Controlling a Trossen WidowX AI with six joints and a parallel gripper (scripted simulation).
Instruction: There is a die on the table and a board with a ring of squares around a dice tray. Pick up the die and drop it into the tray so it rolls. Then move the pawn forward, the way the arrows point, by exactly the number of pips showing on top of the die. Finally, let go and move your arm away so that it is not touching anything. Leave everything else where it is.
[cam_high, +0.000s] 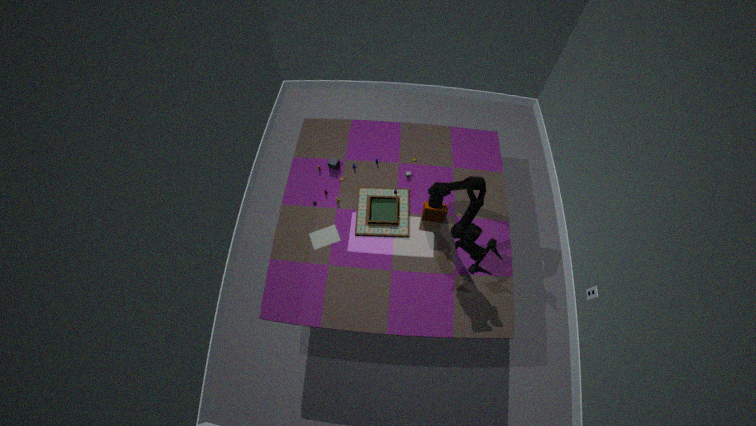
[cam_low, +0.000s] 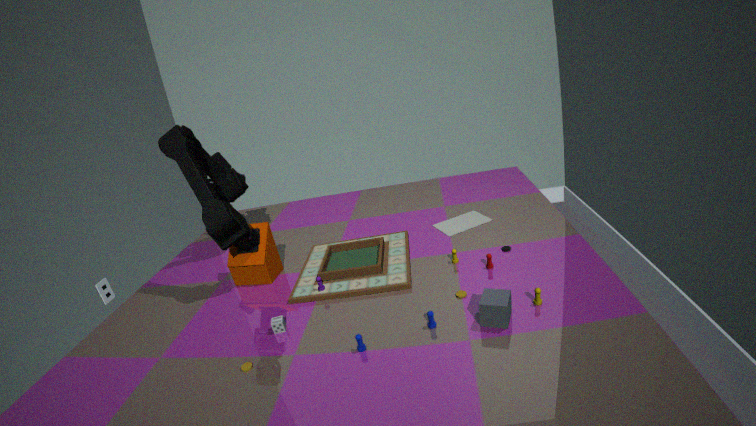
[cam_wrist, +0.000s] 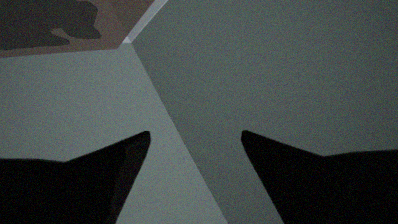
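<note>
The white die lies 550 mm to the right of my gripper tip, 460 mm ahead of it and 210 mm below it. Also, from my gripper tip: purple pawn (520 mm ahead, 420 mm to the right, 190 mm below); red pawn (910 mm ahead, 370 mm to the right, 210 mm below); white card (850 mm ahead, 220 mm below, 110 mm to the right).
</note>
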